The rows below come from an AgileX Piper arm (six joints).
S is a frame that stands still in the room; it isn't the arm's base.
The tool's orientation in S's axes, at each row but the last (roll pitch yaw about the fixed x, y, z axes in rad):
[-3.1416 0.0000 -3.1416]
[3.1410 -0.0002 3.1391]
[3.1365 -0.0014 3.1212]
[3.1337 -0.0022 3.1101]
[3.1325 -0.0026 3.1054]
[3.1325 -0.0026 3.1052]
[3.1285 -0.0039 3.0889]
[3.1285 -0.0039 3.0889]
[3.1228 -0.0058 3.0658]
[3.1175 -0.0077 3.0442]
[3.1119 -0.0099 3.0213]
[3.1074 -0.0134 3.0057]
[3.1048 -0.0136 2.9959]
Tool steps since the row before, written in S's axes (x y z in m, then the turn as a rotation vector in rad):
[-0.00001 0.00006 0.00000 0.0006 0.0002 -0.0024]
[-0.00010 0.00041 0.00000 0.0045 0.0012 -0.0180]
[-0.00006 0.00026 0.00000 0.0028 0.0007 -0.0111]
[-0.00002 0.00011 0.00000 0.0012 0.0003 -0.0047]
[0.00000 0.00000 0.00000 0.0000 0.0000 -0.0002]
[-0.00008 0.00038 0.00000 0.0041 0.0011 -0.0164]
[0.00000 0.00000 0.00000 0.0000 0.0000 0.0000]
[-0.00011 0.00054 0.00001 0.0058 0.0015 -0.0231]
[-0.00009 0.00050 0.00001 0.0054 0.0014 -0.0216]
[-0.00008 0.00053 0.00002 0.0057 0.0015 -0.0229]
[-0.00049 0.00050 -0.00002 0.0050 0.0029 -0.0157]
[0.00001 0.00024 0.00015 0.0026 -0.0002 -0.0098]
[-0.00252 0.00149 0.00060 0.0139 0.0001 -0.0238]
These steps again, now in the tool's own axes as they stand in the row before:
[0.00001 0.00006 0.00000 -0.0006 0.0002 0.0024]
[0.00010 0.00041 0.00000 -0.0045 0.0012 0.0180]
[0.00007 0.00026 0.00000 -0.0028 0.0007 0.0111]
[0.00002 0.00011 0.00000 -0.0012 0.0003 0.0047]
[0.00000 0.00000 0.00000 0.0000 0.0000 0.0002]
[0.00009 0.00038 0.00000 -0.0041 0.0011 0.0164]
[0.00000 0.00000 0.00000 0.0000 0.0000 0.0000]
[0.00014 0.00053 0.00000 -0.0058 0.0015 0.0231]
[0.00013 0.00049 0.00000 -0.0054 0.0014 0.0216]
[0.00013 0.00052 -0.00001 -0.0057 0.0015 0.0229]
[0.00055 0.00044 0.00004 -0.0048 0.0030 0.0157]
[0.00002 0.00024 -0.00014 -0.0027 -0.0002 0.0098]
[0.00272 0.00113 -0.00052 -0.0141 0.0012 0.0237]

